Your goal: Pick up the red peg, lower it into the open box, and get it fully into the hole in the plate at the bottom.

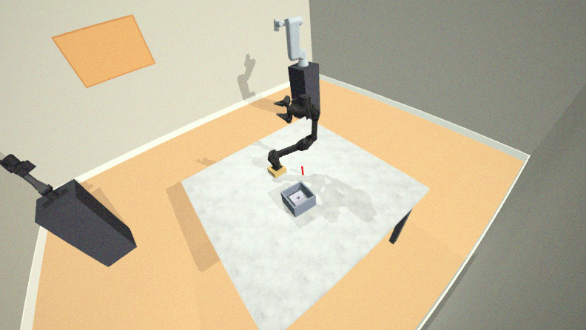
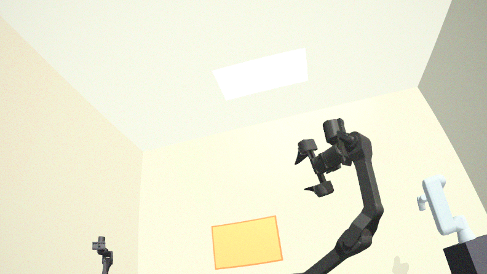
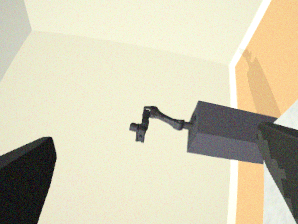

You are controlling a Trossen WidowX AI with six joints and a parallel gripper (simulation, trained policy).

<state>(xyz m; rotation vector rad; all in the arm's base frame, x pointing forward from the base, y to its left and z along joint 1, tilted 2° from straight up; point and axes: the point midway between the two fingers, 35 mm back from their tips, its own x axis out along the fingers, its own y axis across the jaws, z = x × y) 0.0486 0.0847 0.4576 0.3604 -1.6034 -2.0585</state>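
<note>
The red peg lies 170 mm ahead of my gripper tip, 20 mm to the left of it and 460 mm below it. The rest, counted from my gripper tip: grey box (330 mm ahead, 190 mm to the right, 470 mm below).
</note>
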